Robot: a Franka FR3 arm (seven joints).
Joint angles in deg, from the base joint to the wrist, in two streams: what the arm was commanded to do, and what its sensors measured. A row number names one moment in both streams.
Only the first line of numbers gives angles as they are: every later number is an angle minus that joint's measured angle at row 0.
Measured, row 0:
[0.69, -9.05, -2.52, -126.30, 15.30, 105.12, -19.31]
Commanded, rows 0 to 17:
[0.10, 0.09, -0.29, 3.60, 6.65, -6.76, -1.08]
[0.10, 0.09, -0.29, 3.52, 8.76, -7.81, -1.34]
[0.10, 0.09, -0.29, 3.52, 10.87, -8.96, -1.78]
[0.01, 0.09, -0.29, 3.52, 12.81, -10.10, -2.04]
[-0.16, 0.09, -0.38, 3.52, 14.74, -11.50, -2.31]
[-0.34, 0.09, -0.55, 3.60, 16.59, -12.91, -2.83]
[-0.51, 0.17, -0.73, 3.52, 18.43, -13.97, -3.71]
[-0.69, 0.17, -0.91, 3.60, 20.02, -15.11, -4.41]
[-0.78, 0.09, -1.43, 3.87, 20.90, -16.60, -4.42]
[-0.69, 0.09, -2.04, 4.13, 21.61, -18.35, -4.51]
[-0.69, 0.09, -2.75, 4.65, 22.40, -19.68, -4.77]
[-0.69, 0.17, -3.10, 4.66, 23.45, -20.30, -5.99]
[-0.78, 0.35, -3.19, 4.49, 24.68, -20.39, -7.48]
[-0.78, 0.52, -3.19, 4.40, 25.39, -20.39, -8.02]
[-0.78, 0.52, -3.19, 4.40, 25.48, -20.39, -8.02]
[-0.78, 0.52, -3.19, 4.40, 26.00, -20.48, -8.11]
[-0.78, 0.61, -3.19, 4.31, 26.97, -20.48, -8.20]
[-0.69, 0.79, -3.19, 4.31, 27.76, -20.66, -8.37]
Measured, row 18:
[-0.34, 0.11, -3.22, 3.68, 24.83, -19.18, -6.95]
